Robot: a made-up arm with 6 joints.
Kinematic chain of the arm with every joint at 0, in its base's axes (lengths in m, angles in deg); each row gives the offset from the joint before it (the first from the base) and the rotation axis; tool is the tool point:
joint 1: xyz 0 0 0.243 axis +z
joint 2: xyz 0 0 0 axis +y
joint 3: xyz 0 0 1.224 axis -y
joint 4: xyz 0 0 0 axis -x
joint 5: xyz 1.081 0 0 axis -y
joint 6: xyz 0 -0.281 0 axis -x
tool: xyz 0 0 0
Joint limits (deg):
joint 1: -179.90..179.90
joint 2: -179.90..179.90
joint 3: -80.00..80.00
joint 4: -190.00..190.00
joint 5: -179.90..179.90
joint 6: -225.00..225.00
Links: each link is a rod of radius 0.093 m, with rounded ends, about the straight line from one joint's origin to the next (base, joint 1, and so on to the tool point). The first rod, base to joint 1, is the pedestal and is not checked.
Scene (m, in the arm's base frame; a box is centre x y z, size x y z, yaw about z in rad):
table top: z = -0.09
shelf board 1: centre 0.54 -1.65 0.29 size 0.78 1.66 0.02 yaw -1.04
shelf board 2: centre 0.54 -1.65 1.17 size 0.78 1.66 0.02 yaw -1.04
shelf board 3: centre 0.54 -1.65 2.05 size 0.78 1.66 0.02 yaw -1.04
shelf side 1: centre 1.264 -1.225 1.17 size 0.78 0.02 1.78 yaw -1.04
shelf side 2: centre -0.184 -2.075 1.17 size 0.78 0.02 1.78 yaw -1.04
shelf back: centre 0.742 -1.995 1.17 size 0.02 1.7 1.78 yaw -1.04
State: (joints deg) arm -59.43 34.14 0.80 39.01 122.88 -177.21
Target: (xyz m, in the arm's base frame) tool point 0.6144 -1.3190 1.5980
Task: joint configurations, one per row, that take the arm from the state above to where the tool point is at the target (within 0.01 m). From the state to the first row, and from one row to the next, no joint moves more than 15 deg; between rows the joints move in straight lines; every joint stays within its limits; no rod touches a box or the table.
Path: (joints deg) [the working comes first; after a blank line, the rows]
Joints at the target: -56.83 17.02 16.76 42.44 122.88 -177.21
Straight joint move there: touches shelf board 2.

1: -58.99 24.95 -12.02 36.46 122.88 -177.21
2: -58.55 15.76 -24.84 33.91 122.88 -177.21
3: -58.12 6.57 -37.65 31.35 122.88 -177.21
4: -56.98 2.57 -27.56 33.59 122.88 -177.21
5: -55.84 -1.44 -17.47 35.83 122.88 -177.21
6: -54.70 -5.44 -7.38 38.06 122.88 -177.21
7: -55.77 5.79 4.69 40.25 122.88 -177.21
8: -56.83 17.02 16.76 42.44 122.88 -177.21

